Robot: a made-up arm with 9 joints.
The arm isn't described. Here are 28 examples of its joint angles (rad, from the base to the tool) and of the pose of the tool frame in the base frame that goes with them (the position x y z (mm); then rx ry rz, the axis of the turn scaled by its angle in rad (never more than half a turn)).
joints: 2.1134 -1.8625 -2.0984 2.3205 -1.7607 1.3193 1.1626 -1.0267 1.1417
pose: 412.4 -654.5 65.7 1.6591 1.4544 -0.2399
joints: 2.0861 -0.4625 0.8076 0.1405 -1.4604 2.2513 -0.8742 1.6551 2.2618
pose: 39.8 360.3 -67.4 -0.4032 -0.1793 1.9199
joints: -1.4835 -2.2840 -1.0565 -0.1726 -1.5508 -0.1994 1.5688 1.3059 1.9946
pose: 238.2 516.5 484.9 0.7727 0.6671 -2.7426
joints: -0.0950 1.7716 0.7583 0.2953 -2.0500 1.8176 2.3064 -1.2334 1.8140
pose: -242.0 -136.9 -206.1 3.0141 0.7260 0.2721
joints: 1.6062 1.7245 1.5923 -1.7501 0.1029 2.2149 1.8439 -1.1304 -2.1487
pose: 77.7 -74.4 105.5 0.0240 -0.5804 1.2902
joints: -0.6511 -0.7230 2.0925 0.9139 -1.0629 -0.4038 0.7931 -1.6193 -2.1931
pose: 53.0 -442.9 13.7 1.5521 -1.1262 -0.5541
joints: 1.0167 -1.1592 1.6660 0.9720 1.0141 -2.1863 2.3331 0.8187 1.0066
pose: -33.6 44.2 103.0 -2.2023 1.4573 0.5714
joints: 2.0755 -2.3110 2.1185 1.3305 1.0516 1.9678 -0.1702 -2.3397 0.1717
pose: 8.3 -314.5 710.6 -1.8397 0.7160 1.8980
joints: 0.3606 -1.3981 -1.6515 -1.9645 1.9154 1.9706 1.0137 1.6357 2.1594
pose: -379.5 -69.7 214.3 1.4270 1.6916 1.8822
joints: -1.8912 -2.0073 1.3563 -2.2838 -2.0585 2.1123 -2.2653 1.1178 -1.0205
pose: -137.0 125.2 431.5 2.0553 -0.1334 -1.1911
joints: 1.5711 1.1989 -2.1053 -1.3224 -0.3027 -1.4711 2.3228 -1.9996 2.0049
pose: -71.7 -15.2 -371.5 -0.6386 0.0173 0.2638
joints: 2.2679 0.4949 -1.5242 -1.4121 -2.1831 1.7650 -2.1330 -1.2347 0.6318
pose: -170.1 -380.2 317.7 0.7314 1.1706 2.1909
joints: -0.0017 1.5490 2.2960 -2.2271 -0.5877 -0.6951 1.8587 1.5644 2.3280
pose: 28.2 169.9 47.1 0.1943 -0.4577 -2.4441
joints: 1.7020 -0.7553 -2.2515 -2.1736 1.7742 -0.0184 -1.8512 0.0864 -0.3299
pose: 301.3 -112.6 332.2 -0.2997 0.2336 -1.6027
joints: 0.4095 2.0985 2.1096 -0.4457 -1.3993 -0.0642 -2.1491 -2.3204 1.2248
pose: -53.1 33.1 -666.0 -0.6824 0.2942 -0.2525
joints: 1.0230 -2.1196 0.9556 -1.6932 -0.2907 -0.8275 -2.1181 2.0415 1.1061
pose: -255.4 -433.6 -127.5 -0.4656 1.2291 -1.1220
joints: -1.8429 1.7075 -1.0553 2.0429 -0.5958 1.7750 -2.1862 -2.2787 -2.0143
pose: 576.0 -163.9 -107.8 -0.5760 1.1919 2.1782
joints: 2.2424 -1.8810 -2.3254 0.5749 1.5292 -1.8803 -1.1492 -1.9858 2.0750
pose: 461.2 -39.2 77.9 -1.8076 -0.9498 0.3916
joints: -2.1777 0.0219 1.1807 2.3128 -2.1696 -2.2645 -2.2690 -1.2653 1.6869
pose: -85.3 391.9 88.2 0.7912 1.5578 1.8115
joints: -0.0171 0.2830 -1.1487 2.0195 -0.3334 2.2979 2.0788 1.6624 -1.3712
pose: 99.5 277.7 217.0 -1.0158 -1.3574 -0.1040
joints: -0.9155 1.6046 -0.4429 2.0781 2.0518 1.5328 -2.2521 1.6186 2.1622
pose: 242.6 140.3 -82.4 1.2491 -1.5589 -0.3325
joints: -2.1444 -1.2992 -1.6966 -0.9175 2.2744 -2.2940 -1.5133 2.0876 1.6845
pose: 308.1 398.2 415.8 -1.7513 -2.3528 1.0381
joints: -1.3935 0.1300 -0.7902 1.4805 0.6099 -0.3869 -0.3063 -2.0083 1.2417
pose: -1.6 63.4 629.3 0.7993 0.2109 0.9869
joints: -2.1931 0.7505 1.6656 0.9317 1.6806 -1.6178 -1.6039 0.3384 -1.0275
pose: 368.7 38.8 61.5 1.2351 2.1076 1.8529
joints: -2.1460 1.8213 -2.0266 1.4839 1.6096 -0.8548 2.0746 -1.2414 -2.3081
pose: 205.2 11.6 50.3 0.3946 -1.0100 1.5316
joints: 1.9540 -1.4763 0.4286 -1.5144 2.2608 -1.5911 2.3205 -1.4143 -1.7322
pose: -96.7 89.8 441.7 -1.1997 0.9097 -1.4775
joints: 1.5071 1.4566 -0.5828 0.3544 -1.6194 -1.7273 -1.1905 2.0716 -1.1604
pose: -688.9 -306.3 -318.5 1.0003 0.6659 1.2403
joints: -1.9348 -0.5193 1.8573 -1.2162 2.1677 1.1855 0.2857 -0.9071 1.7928
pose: -31.5 240.9 -24.1 0.2725 2.8215 0.3606
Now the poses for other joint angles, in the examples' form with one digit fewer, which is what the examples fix.
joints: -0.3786 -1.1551 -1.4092 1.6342 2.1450 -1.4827 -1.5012 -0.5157 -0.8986
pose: -72 -24 57 2.826 1.245 0.448
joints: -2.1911 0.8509 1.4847 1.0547 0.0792 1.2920 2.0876 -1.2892 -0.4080
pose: -49 -108 -266 0.989 0.235 0.720
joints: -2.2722 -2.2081 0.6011 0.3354 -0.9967 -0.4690 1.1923 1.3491 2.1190
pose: 311 23 638 -0.756 1.531 0.788
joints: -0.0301 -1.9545 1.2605 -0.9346 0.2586 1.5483 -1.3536 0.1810 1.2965
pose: -616 35 242 0.033 -2.953 -0.036
